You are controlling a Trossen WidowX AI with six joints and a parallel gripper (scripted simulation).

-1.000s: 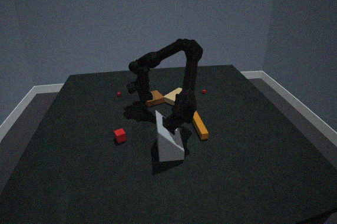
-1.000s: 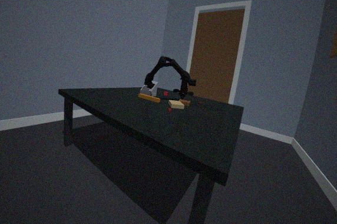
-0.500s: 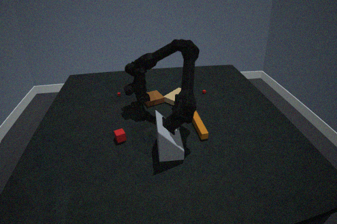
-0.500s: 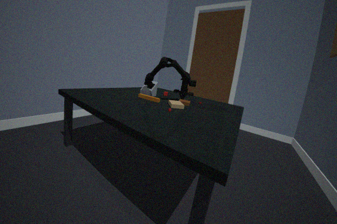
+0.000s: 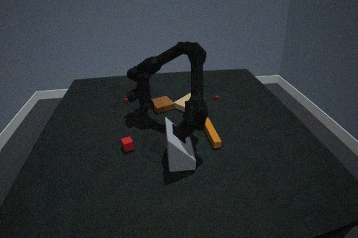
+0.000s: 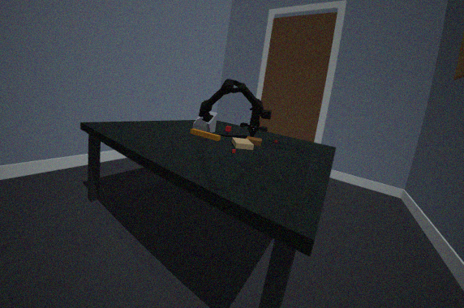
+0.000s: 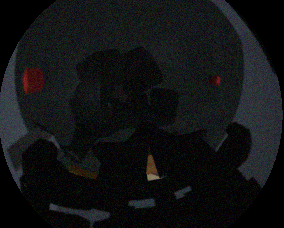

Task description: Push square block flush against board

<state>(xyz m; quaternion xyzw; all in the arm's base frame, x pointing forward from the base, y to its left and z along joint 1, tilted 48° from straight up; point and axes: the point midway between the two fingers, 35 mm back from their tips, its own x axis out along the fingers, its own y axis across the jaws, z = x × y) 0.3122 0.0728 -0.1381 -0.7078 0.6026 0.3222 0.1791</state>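
My gripper tip is 80 mm to the left of the brown block, 60 mm short of it and 10 mm below it. Round my gripper tip: red cube (260 mm behind, 60 mm to the left, 20 mm above); then orange board (290 mm to the right, 170 mm behind, 10 mm above); then tan flat block (230 mm to the right, 70 mm ahead, 10 mm above).
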